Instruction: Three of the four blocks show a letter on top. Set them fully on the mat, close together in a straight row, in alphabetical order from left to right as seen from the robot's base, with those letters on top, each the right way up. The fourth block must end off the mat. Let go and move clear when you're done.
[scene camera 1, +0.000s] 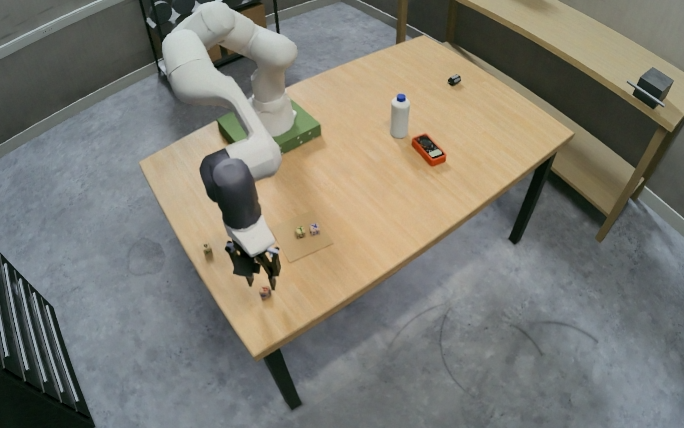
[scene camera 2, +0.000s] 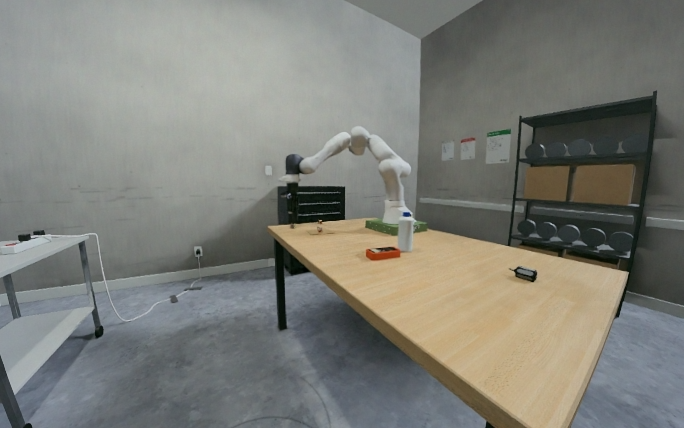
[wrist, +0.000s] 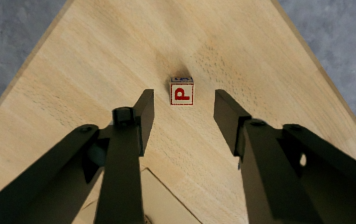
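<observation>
My gripper (scene camera 1: 262, 284) visible. Gripper (wrist: 184, 103) likewise.
</observation>
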